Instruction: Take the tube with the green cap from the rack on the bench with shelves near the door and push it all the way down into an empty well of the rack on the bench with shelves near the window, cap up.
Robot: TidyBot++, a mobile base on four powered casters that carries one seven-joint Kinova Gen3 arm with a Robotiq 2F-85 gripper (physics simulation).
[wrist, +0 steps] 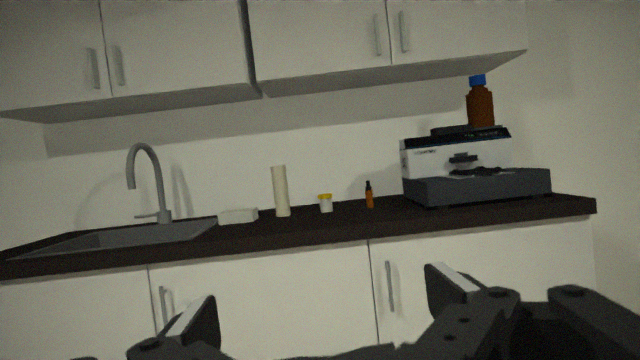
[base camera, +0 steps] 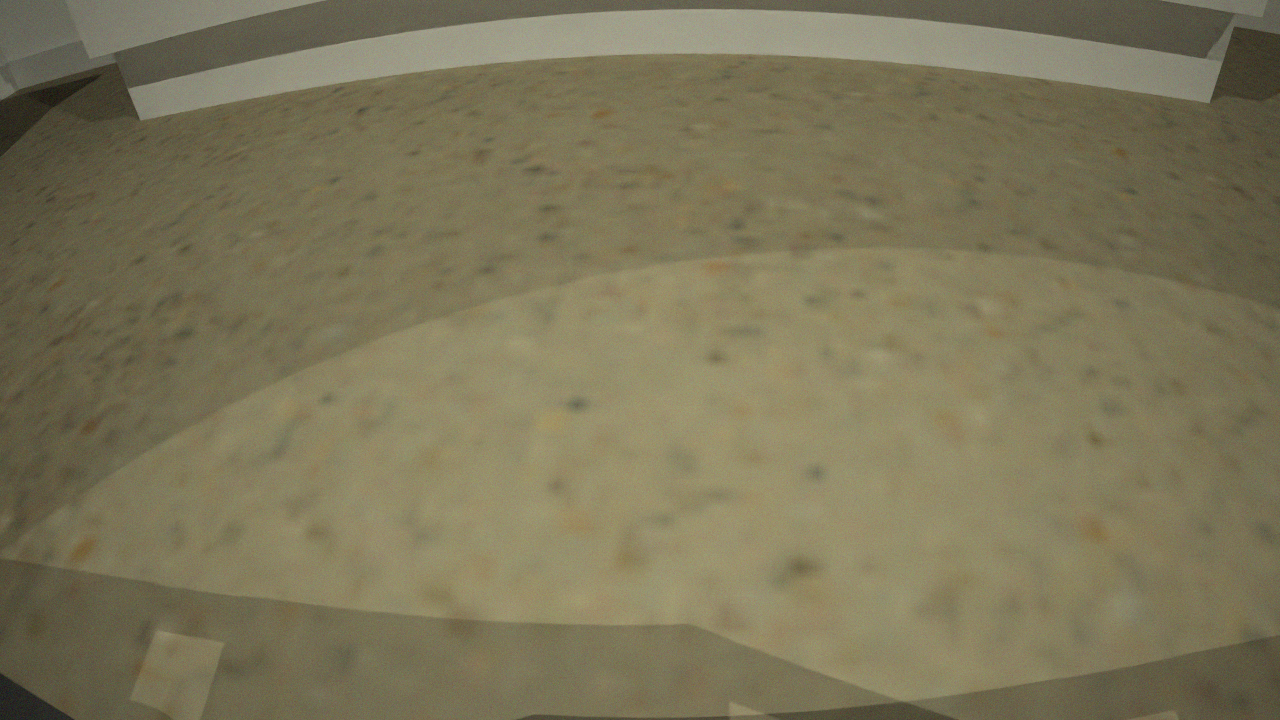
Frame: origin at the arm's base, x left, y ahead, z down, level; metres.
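Seen in the pictures: gripper, fingertip midpoint: (wrist: 323, 302).
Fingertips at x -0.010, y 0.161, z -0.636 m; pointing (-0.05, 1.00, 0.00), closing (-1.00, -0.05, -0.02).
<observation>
Offsets run from my fingertips to a thing's top centre. "*": to the spot under its first point. Level surfaces: height alone.
My gripper (wrist: 323, 302) is open and empty in the wrist view, its two dark fingers far apart at the bottom, in front of white base cabinets. It does not show in the base camera view. The tube with the green cap, the two racks and the benches with shelves do not show in either view.
A dark counter (wrist: 320, 242) carries a sink (wrist: 150, 237) with a faucet @(* dz -0.071, dx +0.502, dy +1.392 m) (wrist: 159, 175), a white box, a cream cylinder, a yellow-lidded jar, a small orange bottle, and a device (wrist: 457, 160) under a brown bottle @(* dz -0.175, dx -0.678, dy +1.091 m) (wrist: 480, 107). A white cabinet base (base camera: 680, 34) crosses the floor @(dz +1.032 m) (base camera: 626, 402) ahead.
</observation>
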